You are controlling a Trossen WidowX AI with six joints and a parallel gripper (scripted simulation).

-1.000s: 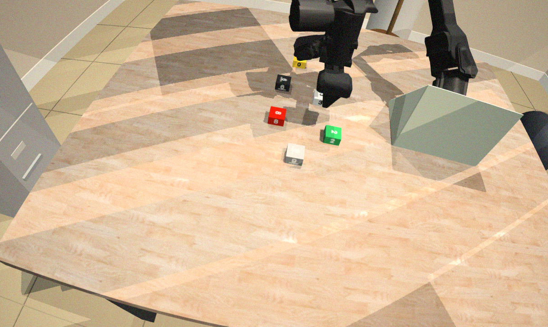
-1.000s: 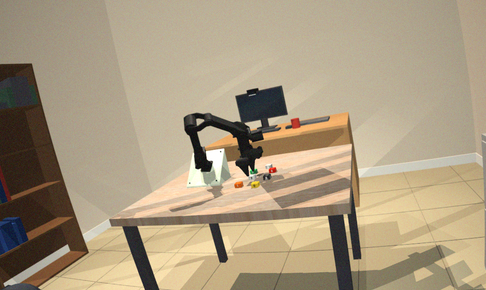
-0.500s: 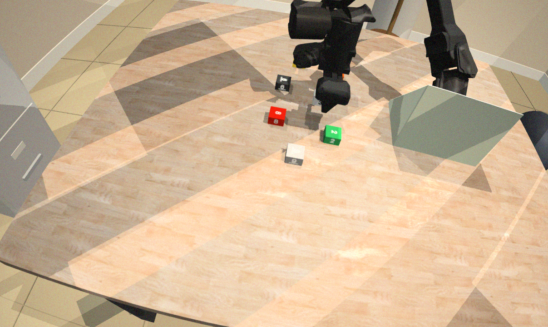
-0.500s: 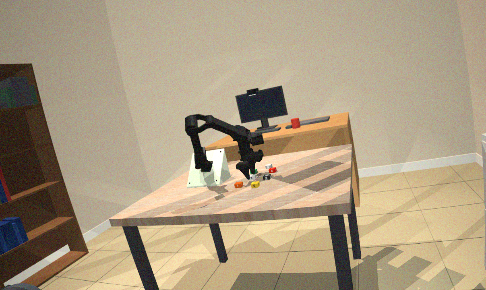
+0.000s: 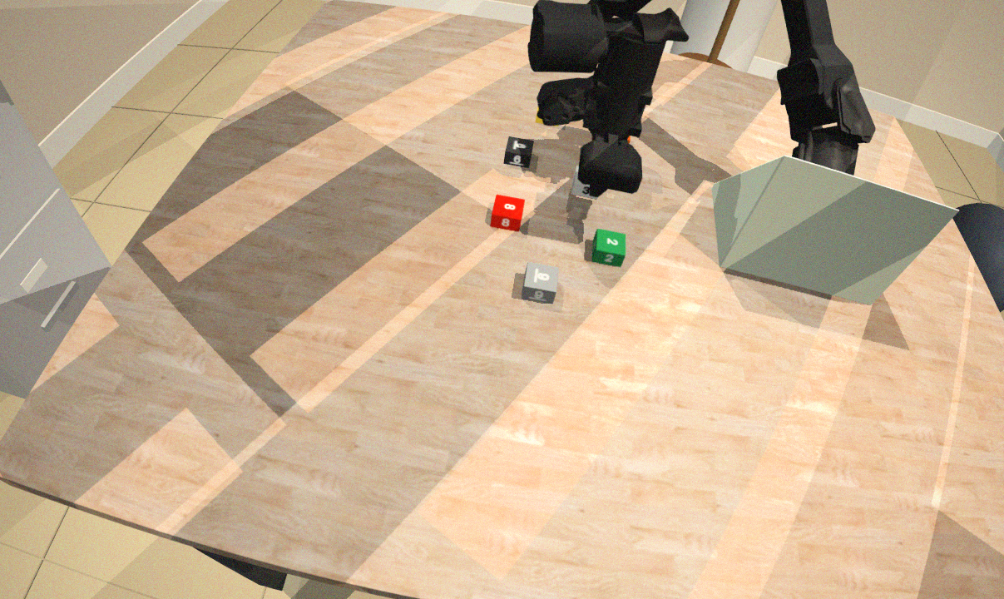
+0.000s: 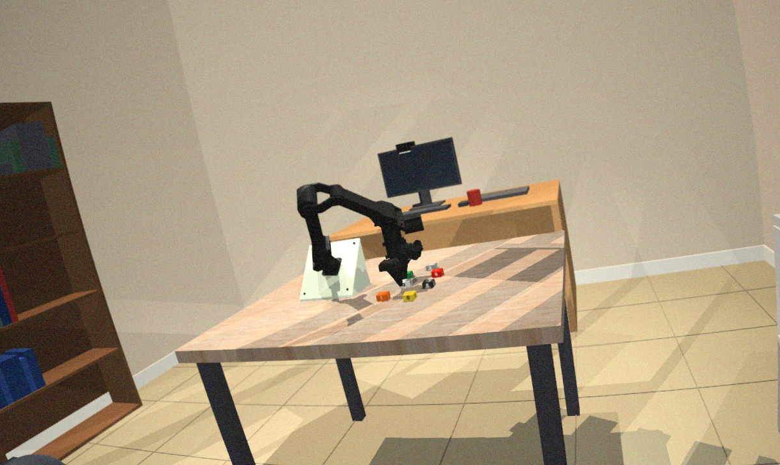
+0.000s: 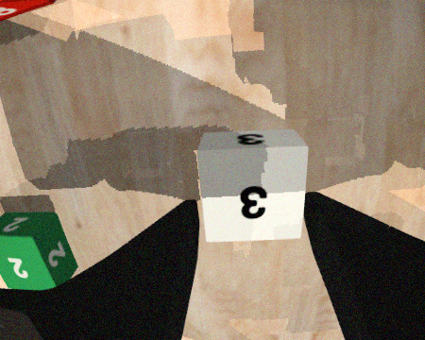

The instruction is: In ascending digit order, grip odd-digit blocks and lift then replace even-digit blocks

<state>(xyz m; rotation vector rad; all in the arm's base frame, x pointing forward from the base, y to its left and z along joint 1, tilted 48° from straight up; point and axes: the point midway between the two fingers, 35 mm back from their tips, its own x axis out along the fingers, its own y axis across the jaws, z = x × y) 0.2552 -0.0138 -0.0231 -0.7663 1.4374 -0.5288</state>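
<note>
The white block is 1 cm ahead of my gripper tip. The rest, counted from my gripper tip: black block (10 cm ahead, 2 cm to the right); then green block (3 cm behind, 10 cm to the left); then orange block (1 cm behind, 11 cm to the right).
</note>
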